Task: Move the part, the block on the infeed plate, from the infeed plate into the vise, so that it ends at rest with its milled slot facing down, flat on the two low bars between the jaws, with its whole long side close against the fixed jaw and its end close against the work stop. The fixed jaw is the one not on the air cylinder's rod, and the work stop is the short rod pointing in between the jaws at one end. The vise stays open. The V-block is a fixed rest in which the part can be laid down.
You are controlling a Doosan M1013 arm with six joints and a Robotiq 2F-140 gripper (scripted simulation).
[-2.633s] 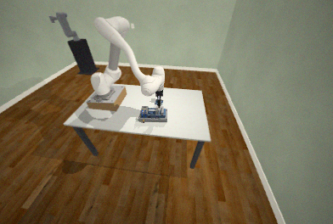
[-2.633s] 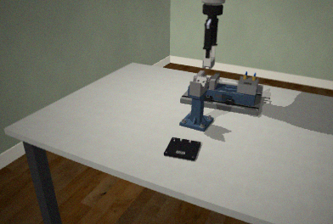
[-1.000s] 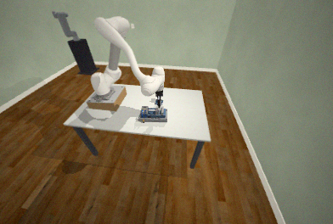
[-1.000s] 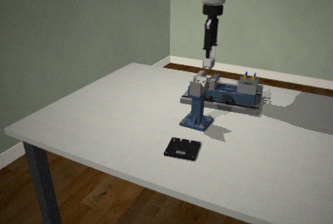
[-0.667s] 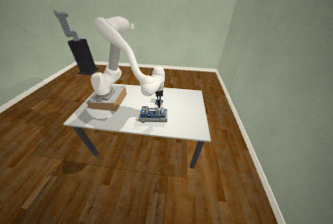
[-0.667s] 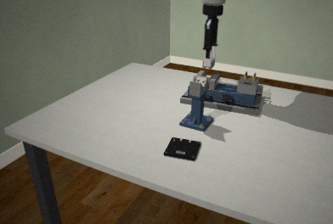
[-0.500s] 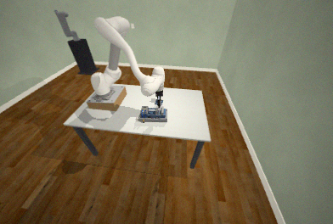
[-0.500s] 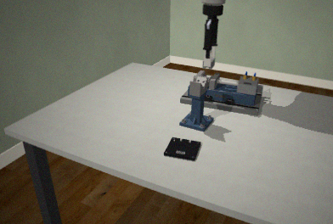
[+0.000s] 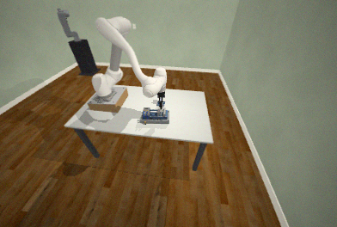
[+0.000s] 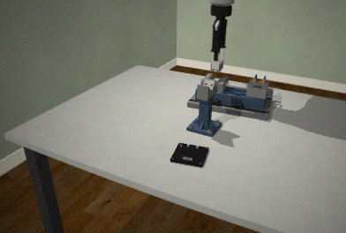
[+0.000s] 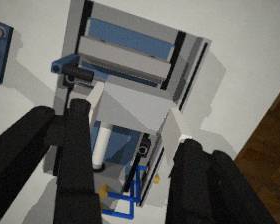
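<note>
Now: the part 3 cm below my hand. Round my hand: cylinder rod (9 cm behind, 1 cm to the left, 9 cm below); fixed jaw (3 cm ahead, 2 cm to the left, 9 cm below); work stop (1 cm behind, 7 cm to the left, 8 cm below).
</note>
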